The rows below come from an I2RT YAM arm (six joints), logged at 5 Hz.
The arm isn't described. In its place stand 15 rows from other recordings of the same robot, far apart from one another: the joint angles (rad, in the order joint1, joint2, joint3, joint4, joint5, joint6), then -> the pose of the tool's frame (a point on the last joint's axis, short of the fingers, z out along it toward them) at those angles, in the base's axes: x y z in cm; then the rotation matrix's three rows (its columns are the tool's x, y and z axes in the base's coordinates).
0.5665 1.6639 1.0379 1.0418 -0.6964 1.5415 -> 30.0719, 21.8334, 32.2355; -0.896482, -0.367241, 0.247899; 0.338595, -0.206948, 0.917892; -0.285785, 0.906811, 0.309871
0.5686 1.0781 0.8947 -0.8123 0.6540 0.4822 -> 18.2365, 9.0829, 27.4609; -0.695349, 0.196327, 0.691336; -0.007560, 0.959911, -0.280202; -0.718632, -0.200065, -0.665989
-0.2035 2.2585 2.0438 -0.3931 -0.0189 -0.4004 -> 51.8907, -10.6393, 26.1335; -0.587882, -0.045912, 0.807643; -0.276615, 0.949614, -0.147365; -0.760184, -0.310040, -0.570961
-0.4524 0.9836 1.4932 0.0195 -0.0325 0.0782 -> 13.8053, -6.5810, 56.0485; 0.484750, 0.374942, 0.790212; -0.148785, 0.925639, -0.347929; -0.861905, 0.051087, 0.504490
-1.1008 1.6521 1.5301 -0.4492 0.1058 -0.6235 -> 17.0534, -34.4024, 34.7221; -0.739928, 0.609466, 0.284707; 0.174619, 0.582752, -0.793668; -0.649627, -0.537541, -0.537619
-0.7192 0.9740 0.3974 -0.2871 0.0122 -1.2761 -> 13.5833, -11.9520, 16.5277; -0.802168, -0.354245, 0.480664; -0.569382, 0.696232, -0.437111; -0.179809, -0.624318, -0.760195
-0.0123 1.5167 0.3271 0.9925 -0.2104 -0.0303 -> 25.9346, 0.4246, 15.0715; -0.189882, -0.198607, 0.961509; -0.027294, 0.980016, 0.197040; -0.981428, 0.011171, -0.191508
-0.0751 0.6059 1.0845 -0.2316 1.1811 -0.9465 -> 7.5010, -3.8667, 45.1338; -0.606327, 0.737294, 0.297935; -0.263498, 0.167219, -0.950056; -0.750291, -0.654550, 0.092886
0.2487 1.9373 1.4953 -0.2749 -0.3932 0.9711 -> 42.5332, 12.2090, 23.9176; -0.778210, 0.239392, 0.580586; 0.589083, 0.598666, 0.542753; -0.217646, 0.764389, -0.606910
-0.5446 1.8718 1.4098 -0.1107 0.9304 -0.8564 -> 34.8214, -24.4287, 25.8508; -0.973021, 0.230285, 0.014103; 0.061595, 0.318195, -0.946022; -0.222342, -0.919631, -0.323794
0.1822 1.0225 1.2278 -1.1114 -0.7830 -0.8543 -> 16.3841, 5.5722, 36.9382; -0.088830, -0.949113, 0.302150; -0.559877, 0.298470, 0.772951; -0.823800, -0.100505, -0.557900
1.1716 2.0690 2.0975 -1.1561 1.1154 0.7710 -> 19.5730, 38.1728, 33.1372; -0.429911, 0.061401, 0.900781; -0.230577, 0.957135, -0.175289; -0.872932, -0.283058, -0.397326
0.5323 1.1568 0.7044 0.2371 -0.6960 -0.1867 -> 21.1891, 15.1297, 28.0421; -0.008414, -0.947186, 0.320573; -0.170274, 0.317260, 0.932927; -0.985361, -0.046736, -0.163950
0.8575 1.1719 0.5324 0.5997 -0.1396 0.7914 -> 16.5740, 19.9116, 25.4357; -0.615701, -0.571754, 0.542227; 0.364983, 0.402927, 0.839308; -0.698355, 0.714666, -0.039402
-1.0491 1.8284 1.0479 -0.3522 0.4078 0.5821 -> 16.1594, -30.9453, 14.2428; 0.106688, 0.982949, -0.149762; 0.827125, -0.171328, -0.535267; -0.551798, -0.066765, -0.831301
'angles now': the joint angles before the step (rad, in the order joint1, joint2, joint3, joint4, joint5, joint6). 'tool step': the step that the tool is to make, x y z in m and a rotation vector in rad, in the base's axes. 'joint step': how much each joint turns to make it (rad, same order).
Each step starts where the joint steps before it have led.
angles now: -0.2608, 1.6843, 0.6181, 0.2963, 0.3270, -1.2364
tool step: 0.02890, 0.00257, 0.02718, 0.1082, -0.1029, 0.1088
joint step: 0.0138, -0.0016, 0.1242, -0.0615, -0.1581, 0.0337
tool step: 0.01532, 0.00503, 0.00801, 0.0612, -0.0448, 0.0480
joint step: 0.0184, 0.0231, 0.0584, -0.0110, -0.0675, 0.0353
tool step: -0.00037, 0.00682, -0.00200, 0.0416, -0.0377, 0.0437
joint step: 0.0138, -0.0016, -0.0230, 0.0476, -0.0538, 0.0199
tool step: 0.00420, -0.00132, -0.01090, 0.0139, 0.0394, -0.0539
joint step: 0.0031, 0.0459, 0.0183, -0.0167, 0.0412, 0.0399
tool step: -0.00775, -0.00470, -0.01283, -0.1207, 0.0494, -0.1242
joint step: 0.0000, 0.0217, -0.0366, 0.0382, 0.1779, -0.0168
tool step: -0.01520, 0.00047, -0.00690, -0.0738, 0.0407, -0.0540
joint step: 0.0015, -0.0215, -0.0628, 0.0246, 0.0951, -0.0245
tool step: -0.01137, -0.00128, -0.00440, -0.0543, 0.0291, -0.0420
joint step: -0.0045, -0.0154, -0.0446, 0.0199, 0.0676, -0.0199
